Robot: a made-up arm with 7 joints.
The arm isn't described. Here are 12 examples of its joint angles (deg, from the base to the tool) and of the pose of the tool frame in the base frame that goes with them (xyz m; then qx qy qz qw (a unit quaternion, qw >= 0)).
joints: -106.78 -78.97 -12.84 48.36 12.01 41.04 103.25
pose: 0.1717 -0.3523 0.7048 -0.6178 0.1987 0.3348 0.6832
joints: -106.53 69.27 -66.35 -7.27 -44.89 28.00 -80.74
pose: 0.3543 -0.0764 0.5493 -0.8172 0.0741 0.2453 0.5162
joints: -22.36 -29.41 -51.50 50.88 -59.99 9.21 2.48
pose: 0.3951 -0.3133 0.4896 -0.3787 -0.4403 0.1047 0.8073
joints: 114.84 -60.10 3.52 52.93 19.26 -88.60 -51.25
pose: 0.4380 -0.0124 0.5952 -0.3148 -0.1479 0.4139 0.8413
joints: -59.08 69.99 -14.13 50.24 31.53 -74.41 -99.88
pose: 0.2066 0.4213 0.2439 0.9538 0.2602 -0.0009 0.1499
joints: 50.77 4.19 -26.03 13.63 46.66 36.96 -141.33
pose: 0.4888 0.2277 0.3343 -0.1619 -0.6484 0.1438 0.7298
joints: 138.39 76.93 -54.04 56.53 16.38 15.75 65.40
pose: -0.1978 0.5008 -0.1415 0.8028 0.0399 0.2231 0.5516
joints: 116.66 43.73 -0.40 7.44 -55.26 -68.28 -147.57
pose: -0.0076 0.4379 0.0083 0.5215 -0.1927 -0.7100 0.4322
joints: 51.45 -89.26 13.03 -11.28 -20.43 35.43 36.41
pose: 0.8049 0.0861 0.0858 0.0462 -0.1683 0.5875 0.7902
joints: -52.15 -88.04 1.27 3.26 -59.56 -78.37 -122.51
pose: 0.5618 0.0525 0.6310 -0.0350 -0.6031 0.6488 0.4627
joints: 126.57 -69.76 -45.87 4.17 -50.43 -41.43 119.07
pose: 0.1109 0.5375 0.3035 0.1638 0.1107 -0.9641 0.1771
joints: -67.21 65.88 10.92 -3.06 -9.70 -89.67 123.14
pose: 0.2566 0.0871 0.4133 -0.0451 0.6023 -0.5584 0.5687
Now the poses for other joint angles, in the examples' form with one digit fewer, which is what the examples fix.
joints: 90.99 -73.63 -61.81 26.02 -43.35 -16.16 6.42
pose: 0.578 0.273 0.346 0.069 -0.417 0.662 0.619
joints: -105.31 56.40 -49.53 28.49 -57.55 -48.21 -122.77
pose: -0.072 0.189 0.152 0.825 0.401 0.350 0.191
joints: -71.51 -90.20 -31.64 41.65 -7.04 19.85 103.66
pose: 0.386 -0.366 0.612 -0.542 0.018 0.429 0.722
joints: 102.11 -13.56 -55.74 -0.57 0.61 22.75 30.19
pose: -0.233 0.580 0.644 0.614 0.551 -0.536 0.181
